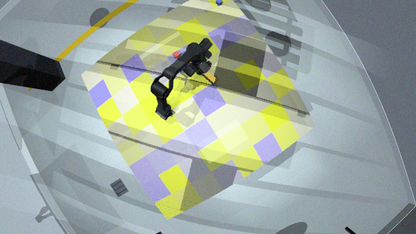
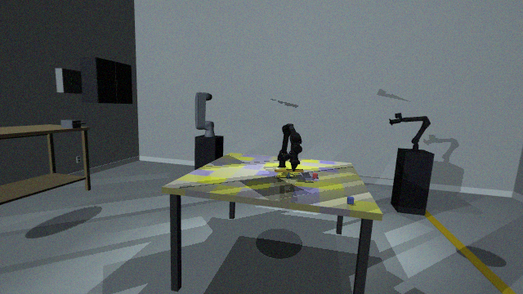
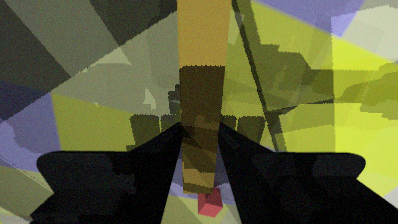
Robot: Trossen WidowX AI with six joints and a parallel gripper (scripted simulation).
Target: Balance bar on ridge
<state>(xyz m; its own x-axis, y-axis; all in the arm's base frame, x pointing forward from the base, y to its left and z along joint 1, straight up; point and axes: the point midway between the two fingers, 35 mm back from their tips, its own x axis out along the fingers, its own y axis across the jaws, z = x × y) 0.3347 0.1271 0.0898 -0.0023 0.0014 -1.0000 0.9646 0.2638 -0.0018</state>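
Now: the long orange-brown bar 1 cm ahead of my gripper tip and 3 cm to the right of it. The rest, counted from my gripper tip: small blue cube 41 cm ahead, 37 cm to the left, 4 cm below; then small red cube 7 cm behind, 17 cm to the left, 4 cm below.
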